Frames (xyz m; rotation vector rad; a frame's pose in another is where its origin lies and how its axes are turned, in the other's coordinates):
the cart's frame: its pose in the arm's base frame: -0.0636 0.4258 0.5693 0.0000 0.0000 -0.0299
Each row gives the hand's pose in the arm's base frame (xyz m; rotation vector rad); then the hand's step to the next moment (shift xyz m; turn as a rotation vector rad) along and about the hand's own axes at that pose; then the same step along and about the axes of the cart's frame.
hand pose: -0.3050 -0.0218 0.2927 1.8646 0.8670 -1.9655
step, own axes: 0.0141 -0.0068 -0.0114 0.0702 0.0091 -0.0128
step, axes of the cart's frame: 0.0030 0.0149 -0.0120 0.0071 0.0141 -0.0702
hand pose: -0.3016 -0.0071 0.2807 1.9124 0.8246 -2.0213
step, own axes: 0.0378 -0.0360 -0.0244 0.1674 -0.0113 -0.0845
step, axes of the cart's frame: -0.0047 0.0502 -0.0280 0.0427 0.0908 -0.1588
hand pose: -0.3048 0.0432 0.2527 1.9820 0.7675 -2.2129
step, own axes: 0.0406 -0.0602 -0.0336 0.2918 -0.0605 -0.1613
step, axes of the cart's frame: -0.0009 0.0772 -0.0211 0.0707 0.1995 -0.2646
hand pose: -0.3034 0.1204 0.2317 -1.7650 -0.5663 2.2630
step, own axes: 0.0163 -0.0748 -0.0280 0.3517 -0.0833 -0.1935
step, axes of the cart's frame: 0.0156 0.0791 0.0117 0.0833 0.2496 -0.3144
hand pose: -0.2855 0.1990 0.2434 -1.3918 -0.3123 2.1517
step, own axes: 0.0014 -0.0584 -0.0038 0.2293 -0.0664 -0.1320
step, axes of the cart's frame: 0.0203 0.0489 0.0249 0.0632 0.1724 -0.2018
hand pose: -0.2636 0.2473 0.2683 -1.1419 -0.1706 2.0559
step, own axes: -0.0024 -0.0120 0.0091 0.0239 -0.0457 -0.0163
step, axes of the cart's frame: 0.0001 0.0089 0.0124 0.0293 0.0452 -0.0051
